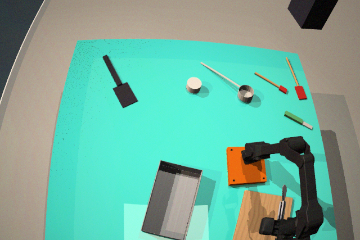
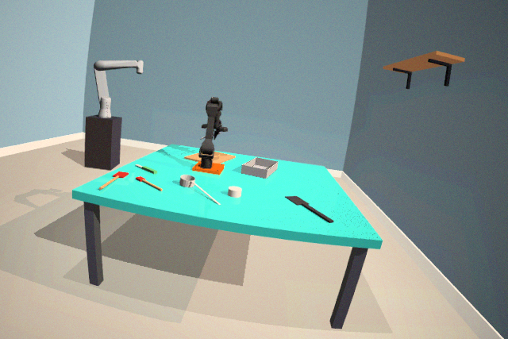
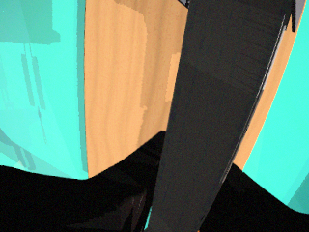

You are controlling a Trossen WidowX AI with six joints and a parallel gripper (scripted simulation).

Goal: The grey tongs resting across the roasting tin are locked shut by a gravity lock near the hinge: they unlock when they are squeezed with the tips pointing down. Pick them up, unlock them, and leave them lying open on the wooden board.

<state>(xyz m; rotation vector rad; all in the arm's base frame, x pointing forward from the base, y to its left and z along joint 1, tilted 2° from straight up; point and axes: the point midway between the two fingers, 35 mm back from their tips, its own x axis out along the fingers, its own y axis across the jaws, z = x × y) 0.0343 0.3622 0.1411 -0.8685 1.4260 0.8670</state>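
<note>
Right now my gripper tip is 130 mm above the wooden board. Also, from my gripper tip: white cylinder: 120 mm ahead, 740 mm to the right, 120 mm below; then green-handled tool: 380 mm behind, 470 mm to the right, 130 mm below; then grey roasting tin: 330 mm ahead, 230 mm to the right, 110 mm below.
</note>
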